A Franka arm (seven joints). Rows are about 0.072 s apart.
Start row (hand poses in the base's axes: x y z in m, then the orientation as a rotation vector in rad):
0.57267, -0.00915, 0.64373, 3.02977, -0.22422, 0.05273
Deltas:
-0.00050, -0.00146, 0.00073, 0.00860, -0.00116, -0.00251
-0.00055, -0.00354, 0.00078, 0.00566, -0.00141, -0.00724
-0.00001, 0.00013, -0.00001, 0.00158, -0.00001, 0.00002
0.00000, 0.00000, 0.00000, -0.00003, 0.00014, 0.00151
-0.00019, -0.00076, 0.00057, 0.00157, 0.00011, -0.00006
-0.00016, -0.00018, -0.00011, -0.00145, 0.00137, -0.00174
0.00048, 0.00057, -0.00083, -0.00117, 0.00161, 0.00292
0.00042, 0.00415, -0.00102, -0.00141, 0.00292, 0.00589
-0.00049, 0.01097, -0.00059, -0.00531, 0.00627, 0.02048
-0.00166, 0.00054, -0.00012, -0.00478, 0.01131, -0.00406
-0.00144, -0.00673, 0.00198, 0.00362, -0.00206, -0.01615
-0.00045, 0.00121, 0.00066, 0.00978, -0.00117, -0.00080
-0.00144, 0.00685, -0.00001, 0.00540, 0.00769, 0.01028
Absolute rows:
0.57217, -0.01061, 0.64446, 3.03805, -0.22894, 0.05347
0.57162, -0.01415, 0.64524, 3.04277, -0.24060, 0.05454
0.57161, -0.01402, 0.64523, 3.04434, -0.24073, 0.05439
0.57161, -0.01402, 0.64523, 3.04451, -0.23842, 0.05428
0.57142, -0.01478, 0.64580, 3.04606, -0.23866, 0.05395
0.57126, -0.01496, 0.64569, 3.04432, -0.24106, 0.05190
0.57174, -0.01439, 0.64486, 3.04347, -0.23639, 0.04977
0.57216, -0.01024, 0.64384, 3.04270, -0.22709, 0.04587
0.57167, 0.00073, 0.64325, 3.03957, -0.19504, 0.03828
0.57001, 0.00127, 0.64313, 3.03386, -0.19995, 0.02123
0.56857, -0.00546, 0.64511, 3.03575, -0.22489, 0.02278
0.56812, -0.00425, 0.64577, 3.04545, -0.22698, 0.02347
0.56668, 0.00260, 0.64576, 3.05156, -0.21119, 0.01185

